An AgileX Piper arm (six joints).
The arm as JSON. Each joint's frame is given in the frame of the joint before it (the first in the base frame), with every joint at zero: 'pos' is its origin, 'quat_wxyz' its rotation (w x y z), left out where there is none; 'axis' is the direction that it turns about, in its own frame. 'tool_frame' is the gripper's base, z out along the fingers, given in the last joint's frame.
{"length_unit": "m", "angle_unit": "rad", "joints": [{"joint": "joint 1", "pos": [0.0, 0.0, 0.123], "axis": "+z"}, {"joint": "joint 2", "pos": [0.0, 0.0, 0.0], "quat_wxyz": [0.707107, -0.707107, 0.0, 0.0], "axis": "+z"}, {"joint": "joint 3", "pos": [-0.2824, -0.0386, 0.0], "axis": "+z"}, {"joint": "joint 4", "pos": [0.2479, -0.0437, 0.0], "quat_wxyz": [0.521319, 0.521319, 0.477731, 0.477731], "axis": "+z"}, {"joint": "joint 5", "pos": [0.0, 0.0, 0.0], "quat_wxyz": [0.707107, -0.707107, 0.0, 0.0], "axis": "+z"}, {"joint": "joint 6", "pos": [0.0, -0.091, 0.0], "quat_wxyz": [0.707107, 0.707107, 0.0, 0.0], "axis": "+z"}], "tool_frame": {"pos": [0.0, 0.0, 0.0]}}
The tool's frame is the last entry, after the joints.
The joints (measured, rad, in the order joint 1, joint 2, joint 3, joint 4, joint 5, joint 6), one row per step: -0.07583 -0.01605 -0.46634 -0.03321 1.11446 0.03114; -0.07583 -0.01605 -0.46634 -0.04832 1.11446 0.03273; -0.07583 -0.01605 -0.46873 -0.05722 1.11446 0.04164; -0.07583 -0.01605 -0.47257 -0.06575 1.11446 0.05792; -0.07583 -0.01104 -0.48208 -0.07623 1.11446 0.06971; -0.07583 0.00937 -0.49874 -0.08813 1.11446 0.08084; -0.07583 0.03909 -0.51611 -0.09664 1.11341 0.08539; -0.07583 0.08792 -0.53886 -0.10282 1.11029 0.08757; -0.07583 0.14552 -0.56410 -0.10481 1.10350 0.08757; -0.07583 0.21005 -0.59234 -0.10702 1.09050 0.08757
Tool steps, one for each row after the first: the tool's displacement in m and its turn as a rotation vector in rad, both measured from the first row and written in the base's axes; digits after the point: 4 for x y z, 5 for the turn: -0.0001 -0.0012 0.0000 -0.01134 0.00080 -0.00897; -0.0005 -0.0019 0.0007 -0.01140 -0.00196 -0.01840; -0.0009 -0.0026 0.0018 -0.00497 -0.00706 -0.03142; -0.0014 -0.0034 0.0045 -0.00398 -0.01236 -0.04316; -0.0003 -0.0045 0.0093 -0.00431 -0.00938 -0.05532; 0.0023 -0.0054 0.0144 -0.00714 0.00171 -0.06213; 0.0078 -0.0063 0.0211 -0.00971 0.02465 -0.06617; 0.0153 -0.0070 0.0284 -0.01068 0.05032 -0.06643; 0.0247 -0.0078 0.0365 -0.01228 0.07378 -0.06615
